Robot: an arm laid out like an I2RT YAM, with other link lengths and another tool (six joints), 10 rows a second.
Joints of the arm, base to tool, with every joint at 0 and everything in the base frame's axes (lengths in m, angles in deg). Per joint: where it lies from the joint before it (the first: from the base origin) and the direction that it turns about. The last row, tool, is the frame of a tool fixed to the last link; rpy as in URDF.
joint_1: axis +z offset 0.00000 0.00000 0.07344
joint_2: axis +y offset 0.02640 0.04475 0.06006
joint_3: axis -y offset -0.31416 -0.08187 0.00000
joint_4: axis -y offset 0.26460 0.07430 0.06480
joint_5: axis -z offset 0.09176 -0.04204 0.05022
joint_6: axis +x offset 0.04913 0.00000 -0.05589
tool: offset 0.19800 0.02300 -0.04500 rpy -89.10 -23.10 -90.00
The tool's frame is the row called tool.
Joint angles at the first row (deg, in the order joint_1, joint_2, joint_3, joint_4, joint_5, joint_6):
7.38, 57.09, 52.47, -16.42, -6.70, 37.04
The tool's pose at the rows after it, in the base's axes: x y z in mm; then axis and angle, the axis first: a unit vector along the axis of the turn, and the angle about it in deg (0 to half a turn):
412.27 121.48 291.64 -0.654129 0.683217 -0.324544 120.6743
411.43 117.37 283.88 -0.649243 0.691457 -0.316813 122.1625
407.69 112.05 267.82 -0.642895 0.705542 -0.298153 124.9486
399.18 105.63 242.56 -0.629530 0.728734 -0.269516 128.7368
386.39 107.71 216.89 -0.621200 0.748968 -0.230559 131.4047
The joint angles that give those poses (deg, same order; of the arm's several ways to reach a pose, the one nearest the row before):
7.16, 57.26, 52.29, -16.60, -6.69, 37.13
6.86, 57.71, 52.64, -18.18, -6.24, 37.51
6.44, 58.56, 53.17, -21.27, -5.75, 38.24
6.07, 59.36, 52.92, -25.04, -4.94, 40.12
5.96, 59.87, 51.64, -27.76, -5.76, 42.46

